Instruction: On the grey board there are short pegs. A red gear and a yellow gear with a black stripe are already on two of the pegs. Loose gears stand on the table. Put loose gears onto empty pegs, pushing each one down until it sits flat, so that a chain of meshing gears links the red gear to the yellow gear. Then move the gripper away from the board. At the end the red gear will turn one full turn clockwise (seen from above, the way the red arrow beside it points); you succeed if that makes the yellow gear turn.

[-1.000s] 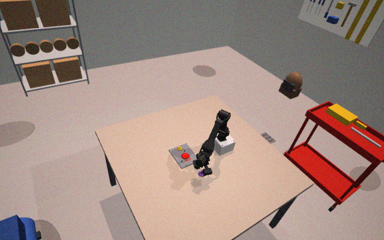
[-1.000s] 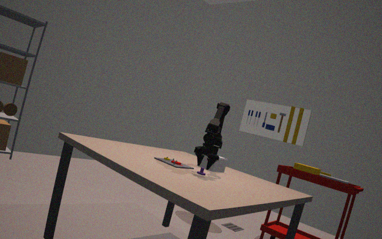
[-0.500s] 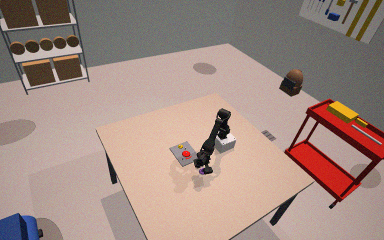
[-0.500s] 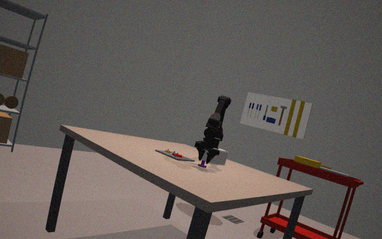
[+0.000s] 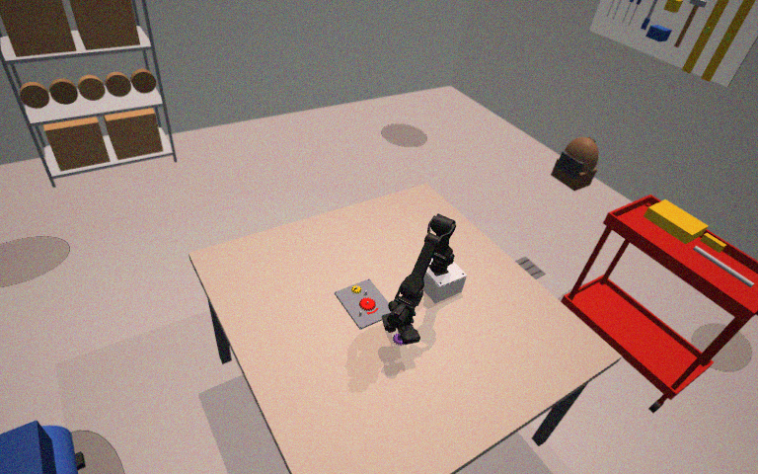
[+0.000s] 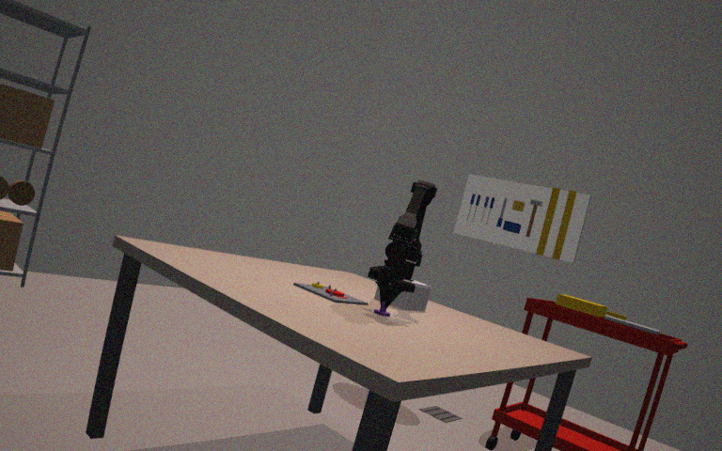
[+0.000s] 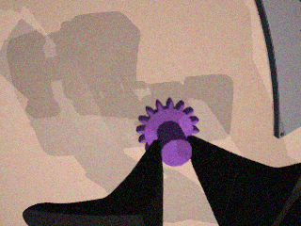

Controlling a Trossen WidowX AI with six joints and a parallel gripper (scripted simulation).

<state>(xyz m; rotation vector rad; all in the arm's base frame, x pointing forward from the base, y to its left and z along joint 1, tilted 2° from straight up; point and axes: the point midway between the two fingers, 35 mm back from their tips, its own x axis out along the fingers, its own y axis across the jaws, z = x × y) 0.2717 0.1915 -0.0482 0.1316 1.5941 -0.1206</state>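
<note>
My gripper tip is 280 mm to the left of the small yellow gear, 50 mm short of it and 10 mm above it. Round my gripper tip: purple gear: 10 mm below; red gear: 200 mm to the right, 40 mm ahead, 10 mm below.
</note>
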